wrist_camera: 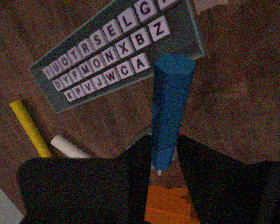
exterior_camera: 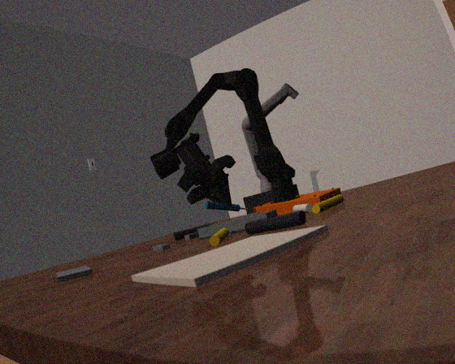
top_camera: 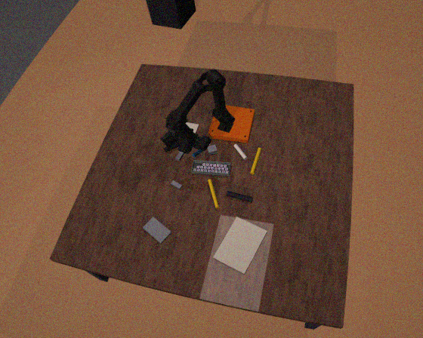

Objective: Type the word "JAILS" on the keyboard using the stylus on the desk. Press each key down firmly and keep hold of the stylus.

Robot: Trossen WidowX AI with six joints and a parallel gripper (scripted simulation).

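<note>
Right now the blue stylus is 2 cm behind my gripper tip. The rest, counted from my gripper tip: white sheet: 35 cm ahead, 34 cm to the left, 5 cm below; then grey pad: 44 cm ahead, 5 cm below, 3 cm to the right; then white stick: 16 cm to the left, 8 cm behind, 5 cm below.
</note>
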